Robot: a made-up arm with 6 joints. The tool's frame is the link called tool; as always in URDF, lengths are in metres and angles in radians. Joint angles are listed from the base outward. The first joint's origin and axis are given. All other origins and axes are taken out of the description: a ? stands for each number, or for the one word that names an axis. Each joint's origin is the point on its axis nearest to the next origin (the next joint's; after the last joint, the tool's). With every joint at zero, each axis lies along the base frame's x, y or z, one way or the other. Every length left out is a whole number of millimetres.
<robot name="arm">
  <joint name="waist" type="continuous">
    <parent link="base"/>
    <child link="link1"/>
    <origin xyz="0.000 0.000 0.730"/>
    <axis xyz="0 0 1"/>
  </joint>
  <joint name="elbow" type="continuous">
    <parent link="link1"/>
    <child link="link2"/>
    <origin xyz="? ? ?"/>
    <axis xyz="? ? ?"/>
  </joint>
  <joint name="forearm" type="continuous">
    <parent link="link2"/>
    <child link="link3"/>
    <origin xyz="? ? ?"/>
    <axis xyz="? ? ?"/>
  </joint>
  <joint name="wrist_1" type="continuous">
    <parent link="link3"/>
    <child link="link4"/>
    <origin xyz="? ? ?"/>
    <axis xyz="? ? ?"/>
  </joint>
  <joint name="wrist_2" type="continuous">
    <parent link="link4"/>
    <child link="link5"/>
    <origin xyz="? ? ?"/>
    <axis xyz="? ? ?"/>
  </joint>
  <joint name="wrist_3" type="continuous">
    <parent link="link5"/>
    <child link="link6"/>
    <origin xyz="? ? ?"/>
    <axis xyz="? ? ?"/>
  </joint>
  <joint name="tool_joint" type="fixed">
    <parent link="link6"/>
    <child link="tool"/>
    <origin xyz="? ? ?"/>
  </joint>
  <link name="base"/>
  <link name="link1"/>
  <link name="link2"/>
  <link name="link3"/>
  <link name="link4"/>
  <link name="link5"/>
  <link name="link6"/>
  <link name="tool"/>
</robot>
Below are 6 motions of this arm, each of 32 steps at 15 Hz.
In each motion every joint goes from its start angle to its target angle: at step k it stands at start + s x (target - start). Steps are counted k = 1, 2, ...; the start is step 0. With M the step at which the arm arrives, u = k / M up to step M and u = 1 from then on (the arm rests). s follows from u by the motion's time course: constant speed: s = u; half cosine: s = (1 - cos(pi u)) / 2; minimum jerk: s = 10 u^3 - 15 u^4 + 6 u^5.
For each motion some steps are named. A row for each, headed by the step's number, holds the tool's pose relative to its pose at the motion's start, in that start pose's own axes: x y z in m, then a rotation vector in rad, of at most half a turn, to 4 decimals.
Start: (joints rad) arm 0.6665 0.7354 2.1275 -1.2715 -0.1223 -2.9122
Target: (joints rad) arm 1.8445 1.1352 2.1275 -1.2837 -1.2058 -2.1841
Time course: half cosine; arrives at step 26
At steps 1, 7, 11, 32:
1: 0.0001 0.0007 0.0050 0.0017 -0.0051 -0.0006
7: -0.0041 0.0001 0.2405 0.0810 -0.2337 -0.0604
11: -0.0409 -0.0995 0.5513 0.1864 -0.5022 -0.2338
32: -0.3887 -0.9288 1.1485 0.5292 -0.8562 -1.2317

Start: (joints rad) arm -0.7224 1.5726 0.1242 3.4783 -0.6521 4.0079
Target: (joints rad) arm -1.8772 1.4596 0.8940 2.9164 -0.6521 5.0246
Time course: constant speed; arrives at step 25
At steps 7, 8, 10, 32:
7: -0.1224 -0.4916 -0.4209 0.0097 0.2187 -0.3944
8: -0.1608 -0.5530 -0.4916 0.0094 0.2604 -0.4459
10: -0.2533 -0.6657 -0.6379 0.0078 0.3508 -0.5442
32: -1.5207 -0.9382 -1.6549 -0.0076 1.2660 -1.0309

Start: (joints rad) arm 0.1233 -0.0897 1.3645 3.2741 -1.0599 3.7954
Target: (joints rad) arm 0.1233 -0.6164 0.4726 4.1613 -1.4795 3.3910
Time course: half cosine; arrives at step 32
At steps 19, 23, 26, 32:
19: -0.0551 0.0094 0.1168 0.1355 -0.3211 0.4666
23: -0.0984 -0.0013 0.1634 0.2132 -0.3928 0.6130
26: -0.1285 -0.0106 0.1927 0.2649 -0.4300 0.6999
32: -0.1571 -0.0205 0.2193 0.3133 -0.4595 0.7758

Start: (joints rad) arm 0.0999 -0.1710 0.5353 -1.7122 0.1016 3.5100
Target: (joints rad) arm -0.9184 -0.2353 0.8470 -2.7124 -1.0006 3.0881
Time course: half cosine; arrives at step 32
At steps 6, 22, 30, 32:
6: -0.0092 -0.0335 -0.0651 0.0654 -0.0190 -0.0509
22: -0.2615 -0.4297 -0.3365 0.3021 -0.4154 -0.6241
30: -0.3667 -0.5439 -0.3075 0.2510 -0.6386 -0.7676
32: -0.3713 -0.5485 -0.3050 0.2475 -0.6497 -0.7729

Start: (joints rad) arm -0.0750 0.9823 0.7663 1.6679 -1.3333 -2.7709
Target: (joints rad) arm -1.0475 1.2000 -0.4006 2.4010 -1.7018 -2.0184
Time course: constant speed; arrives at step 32
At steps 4, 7, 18, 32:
4: 0.2296 -0.2431 -0.0426 -0.2891 -0.1304 -0.0427
7: 0.3822 -0.4423 -0.0423 -0.5061 -0.2082 -0.0843
18: 0.7220 -1.2240 0.1544 -1.2810 -0.3248 -0.2755
32: 0.5582 -2.0515 0.6215 -2.1073 -0.0386 -0.4820

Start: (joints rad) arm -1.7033 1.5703 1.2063 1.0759 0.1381 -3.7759
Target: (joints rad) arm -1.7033 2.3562 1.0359 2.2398 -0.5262 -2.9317
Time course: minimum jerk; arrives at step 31
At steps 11, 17, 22, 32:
11: 0.0332 -0.1836 0.4533 -0.4718 -0.3282 -0.0811
17: -0.0980 -0.4475 1.0595 -1.1829 -0.6460 -0.3378
22: -0.3112 -0.6394 1.4501 -1.7226 -0.7231 -0.6013
32: -0.4725 -0.7477 1.6458 -2.0312 -0.6880 -0.7641

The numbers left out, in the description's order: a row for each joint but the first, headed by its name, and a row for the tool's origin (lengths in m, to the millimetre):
elbow: xyz 0.160 0.000 0.000, axis 0 1 0
forearm: xyz 0.000 0.000 0.920, axis 0 -1 0
wrist_1: xyz 1.150 0.000 0.240, axis -1 0 0
wrist_2: xyz 0.000 0.000 0.000, axis 0 -1 0
wrist_3: xyz 0.150 0.000 0.000, axis -1 0 0
tool: xyz 0.000 0.000 0.000

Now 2 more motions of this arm.
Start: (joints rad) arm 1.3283 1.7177 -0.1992 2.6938 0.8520 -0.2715
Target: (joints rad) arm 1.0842 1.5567 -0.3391 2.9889 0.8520 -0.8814
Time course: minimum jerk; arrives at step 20
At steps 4, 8, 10, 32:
4: -0.0096 0.0121 0.0000 0.0292 -0.0010 -0.0001
8: -0.0502 0.0687 0.0001 0.1600 -0.0044 -0.0004
10: -0.0762 0.1105 0.0004 0.2521 -0.0059 -0.0007
32: -0.1359 0.2318 0.0031 0.5051 -0.0065 -0.0031

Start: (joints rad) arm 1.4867 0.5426 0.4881 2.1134 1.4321 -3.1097
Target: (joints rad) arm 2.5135 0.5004 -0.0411 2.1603 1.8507 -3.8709
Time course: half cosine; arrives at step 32
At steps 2, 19, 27, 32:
2: 0.0178 0.0047 -0.0039 0.0061 0.0149 -0.0004
19: 0.9962 0.2339 -0.6467 0.3598 0.9279 -0.3779
27: 1.2476 0.2447 -1.1221 0.4552 1.2377 -0.7750
32: 1.2790 0.2375 -1.2220 0.4659 1.2849 -0.8690

